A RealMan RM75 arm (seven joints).
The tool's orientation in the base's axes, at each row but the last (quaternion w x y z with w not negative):
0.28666, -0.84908, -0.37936, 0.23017
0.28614, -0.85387, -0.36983, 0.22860
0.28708, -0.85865, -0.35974, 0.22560
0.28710, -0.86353, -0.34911, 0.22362
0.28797, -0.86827, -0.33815, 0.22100
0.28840, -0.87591, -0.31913, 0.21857
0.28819, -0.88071, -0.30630, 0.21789
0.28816, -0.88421, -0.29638, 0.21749
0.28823, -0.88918, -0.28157, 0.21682
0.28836, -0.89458, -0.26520, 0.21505
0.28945, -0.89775, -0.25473, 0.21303
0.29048, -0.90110, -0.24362, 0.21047
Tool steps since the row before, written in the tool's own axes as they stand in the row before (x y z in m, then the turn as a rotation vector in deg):
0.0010, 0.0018, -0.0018, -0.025, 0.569, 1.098
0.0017, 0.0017, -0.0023, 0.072, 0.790, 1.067
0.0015, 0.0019, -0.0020, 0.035, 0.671, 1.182
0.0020, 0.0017, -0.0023, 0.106, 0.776, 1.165
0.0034, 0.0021, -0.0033, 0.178, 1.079, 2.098
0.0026, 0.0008, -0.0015, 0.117, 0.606, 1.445
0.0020, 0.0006, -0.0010, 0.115, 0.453, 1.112
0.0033, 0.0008, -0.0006, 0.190, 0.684, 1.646
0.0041, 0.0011, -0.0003, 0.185, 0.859, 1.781
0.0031, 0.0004, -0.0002, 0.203, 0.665, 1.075
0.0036, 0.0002, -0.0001, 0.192, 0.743, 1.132
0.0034, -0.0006, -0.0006, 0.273, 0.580, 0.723
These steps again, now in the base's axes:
0.0026, -0.0008, -0.0001, -0.392, 0.012, -1.173
0.0033, -0.0004, 0.0003, -0.202, -0.049, -1.313
0.0031, -0.0006, 0.0000, -0.352, 0.030, -1.313
0.0035, -0.0003, 0.0002, -0.246, 0.014, -1.382
0.0052, 0.0000, 0.0004, -0.598, 0.209, -2.280
0.0030, 0.0007, 0.0001, -0.475, 0.227, -1.481
0.0022, 0.0006, -0.0001, -0.353, 0.200, -1.136
0.0031, 0.0014, -0.0008, -0.503, 0.300, -1.694
0.0036, 0.0017, -0.0014, -0.515, 0.231, -1.904
0.0026, 0.0015, -0.0008, -0.189, 0.093, -1.263
0.0029, 0.0019, -0.0009, -0.202, 0.055, -1.351
0.0028, 0.0021, 0.0000, 0.024, 0.044, -0.965

